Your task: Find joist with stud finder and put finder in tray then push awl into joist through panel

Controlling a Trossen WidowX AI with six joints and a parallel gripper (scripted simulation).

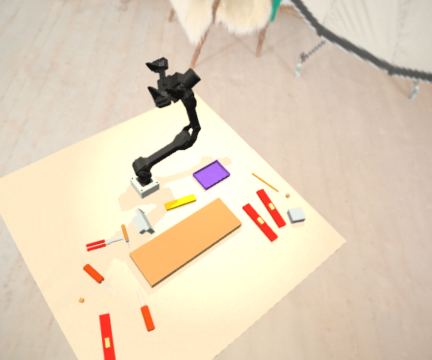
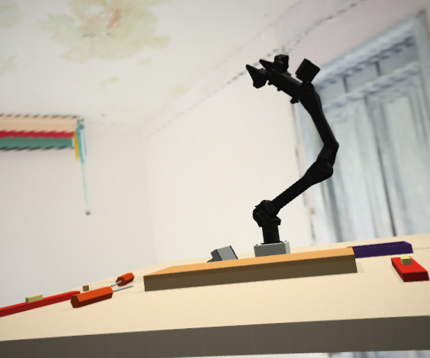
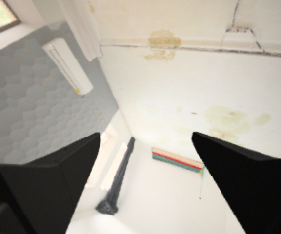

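My gripper tip is now 690 mm above the stud finder, 180 mm to the left of it and 180 mm short of it. From my gripper tip the other things lie so: square indicator 690 mm below, 200 mm to the right, 190 mm ahead; yellow block 700 mm below, 170 mm ahead, 60 mm to the left; purple tray 700 mm below, 290 mm to the left, 130 mm ahead.
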